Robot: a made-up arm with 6 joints. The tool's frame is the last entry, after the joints.
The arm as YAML. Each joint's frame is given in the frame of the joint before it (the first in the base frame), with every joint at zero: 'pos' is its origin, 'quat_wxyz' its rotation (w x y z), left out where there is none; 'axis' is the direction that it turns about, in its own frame. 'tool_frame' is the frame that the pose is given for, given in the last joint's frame.
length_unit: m
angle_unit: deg
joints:
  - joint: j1
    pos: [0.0, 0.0, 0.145]
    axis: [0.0, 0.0, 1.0]
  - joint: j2
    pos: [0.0, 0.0, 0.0]
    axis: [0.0, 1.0, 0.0]
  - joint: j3
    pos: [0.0, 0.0, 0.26]
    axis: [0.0, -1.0, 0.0]
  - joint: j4
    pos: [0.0, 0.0, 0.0]
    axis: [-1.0, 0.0, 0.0]
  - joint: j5
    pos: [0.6, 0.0, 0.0]
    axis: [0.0, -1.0, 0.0]
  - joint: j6
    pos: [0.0, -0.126, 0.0]
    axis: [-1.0, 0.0, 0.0]
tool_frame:
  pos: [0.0, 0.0, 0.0]
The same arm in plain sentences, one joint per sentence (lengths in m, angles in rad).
The arm has six revolute joints in a row. What follows holds with every joint at zero, and every direction is one of the base frame's. The first joint lies 0.145 m along +z from the base frame's origin and rotates about +z. The second joint lies at the same point as the first joint and rotates about +y. The third joint lies 0.26 m along +z from the second joint and rotates about -y. The fourth joint lies at the same point as the third joint and rotates about -x. The fifth joint lies 0.6 m along +x from the fourth joint and rotates about -y. The sixth joint lies 0.126 m along -y from the fifth joint and rotates about -x. The tool frame, which is the frame that the pose is given for, lies at the same point as the sixth joint; its axes are parallel to the base frame's.
